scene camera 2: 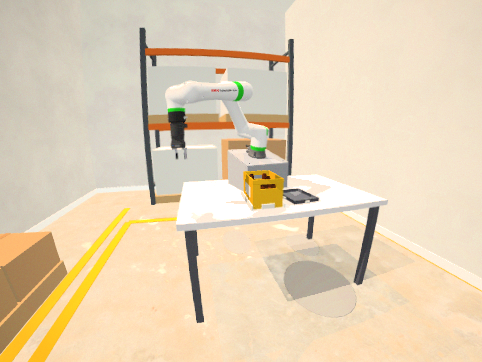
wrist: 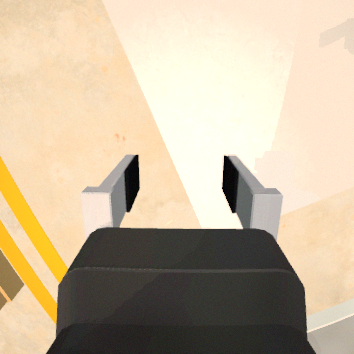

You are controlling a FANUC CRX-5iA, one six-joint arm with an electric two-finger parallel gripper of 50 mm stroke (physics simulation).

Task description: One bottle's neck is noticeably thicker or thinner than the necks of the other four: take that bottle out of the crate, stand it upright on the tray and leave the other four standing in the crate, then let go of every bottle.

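Frame: origin at the arm's base, x ahead, y left, z up, level; centimetres.
Where they show: gripper, fingertip midpoint: (scene camera 2: pixel 181 159) (wrist: pixel 180 171); arm's base, origin of the base link: (scene camera 2: pixel 257 155).
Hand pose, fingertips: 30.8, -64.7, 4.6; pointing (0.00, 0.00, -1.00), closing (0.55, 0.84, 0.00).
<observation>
Things, the pixels of their top centre, and the offset from my fingertips, as dx, dy, dz. "*": a spot on its surface instead. Level surfaces: height alone.
- yellow crate, middle of its top: (scene camera 2: pixel 261 174) +7.1, +48.4, -12.2
- dark tray, surface spot: (scene camera 2: pixel 292 197) * +11.5, +70.3, -29.1
- white table, its level: dz -29.7
The yellow crate (scene camera 2: pixel 267 197) stands on the white table in scene camera 2. Brown bottle parts (scene camera 2: pixel 265 176) show over its rim and through its handle opening; they are too small and too hidden by the walls to count them or compare necks. The dark tray (scene camera 2: pixel 292 197) lies flat on the table, just right of the crate. My gripper (scene camera 2: pixel 180 155) (wrist: pixel 180 171) is open with nothing between its fingers. It points down, high up and left of the crate in scene camera 2. Neither the crate nor the tray shows in the wrist view.
The white table (scene camera 2: pixel 210 202) bears the crate and tray. The arm's grey pedestal (scene camera 2: pixel 239 167) stands behind it. A rack (scene camera 2: pixel 145 115) with orange beams and large boxes stands farther back. Cardboard boxes (scene camera 2: pixel 27 260) lie at the far left, beside yellow floor lines (scene camera 2: pixel 85 265) (wrist: pixel 30 220).
</observation>
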